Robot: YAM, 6 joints.
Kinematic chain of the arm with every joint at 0, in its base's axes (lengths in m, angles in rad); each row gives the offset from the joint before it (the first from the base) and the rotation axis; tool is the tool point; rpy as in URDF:
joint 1: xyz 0 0 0.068 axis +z
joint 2: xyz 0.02 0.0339 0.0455 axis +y
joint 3: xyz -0.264 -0.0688 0 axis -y
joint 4: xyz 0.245 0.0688 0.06 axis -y
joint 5: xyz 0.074 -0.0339 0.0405 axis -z
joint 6: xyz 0.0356 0 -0.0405 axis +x
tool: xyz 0 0 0 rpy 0 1.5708 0
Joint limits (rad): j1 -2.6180..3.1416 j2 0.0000..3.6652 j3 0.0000..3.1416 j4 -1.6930..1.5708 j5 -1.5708..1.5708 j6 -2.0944..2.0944
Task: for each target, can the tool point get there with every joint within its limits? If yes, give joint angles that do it. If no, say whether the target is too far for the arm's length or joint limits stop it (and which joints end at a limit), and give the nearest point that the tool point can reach.
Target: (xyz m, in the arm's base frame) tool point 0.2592 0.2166 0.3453
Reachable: yes | joints 0.6394 1.4429 1.2138 -0.0920 -0.5682 0.5567
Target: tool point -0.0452 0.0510 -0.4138
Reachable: no: joint limits stop it (at a limit: joint 2) | nearest point -0.0652 0.0736 -0.3477 | short by 0.073 m
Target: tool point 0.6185 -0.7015 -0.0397
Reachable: no: too far | nearest point 0.4214 -0.4780 0.0102 | short by 0.302 m
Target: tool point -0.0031 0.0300 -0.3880
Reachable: no: joint limits stop it (at a limit: joint 2) | nearest point -0.0066 0.0641 -0.3300 | short by 0.067 m
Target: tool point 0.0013 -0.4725 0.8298
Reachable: no: too far | nearest point 0.0010 -0.3542 0.6426 | short by 0.221 m
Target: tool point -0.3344 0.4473 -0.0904
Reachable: yes | joints 2.1526 3.2915 2.6924 -0.4845 -1.2298 0.7841
